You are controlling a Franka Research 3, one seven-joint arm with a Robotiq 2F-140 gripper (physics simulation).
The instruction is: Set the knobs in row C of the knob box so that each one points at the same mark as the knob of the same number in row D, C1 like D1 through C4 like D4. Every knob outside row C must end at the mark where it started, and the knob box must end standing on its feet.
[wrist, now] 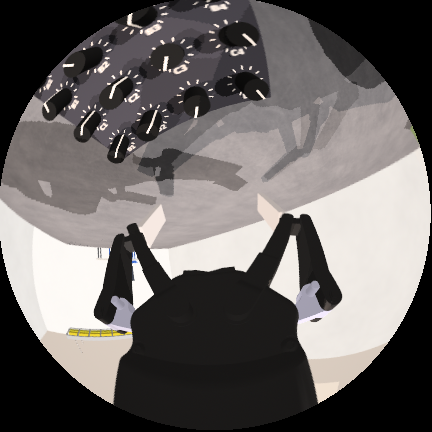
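Note:
The dark knob box (212, 68) shows at the top left of the wrist view, partly cut off; its feet are hidden. In row C, C1 (87, 126) and C2 (116, 93) have slanted white lines, C3 (168, 55) points down in the view, and C4 (238, 34) points to the lower right. In row D, D1 (119, 149) and D2 (149, 124) have steep slanted lines, D3 (196, 101) points down, and D4 (251, 85) points to the lower right. Exact marks are hard to read. My gripper (209, 206) is open and empty, apart from the box.
Knobs B1 (56, 104), B2 (83, 61) and B3 (141, 18) stand beyond row C. The grey table (210, 160) carries shadows of the arm and gripper. A yellow gridded object (95, 332) is at the lower left, and a dark round shape is at the upper right.

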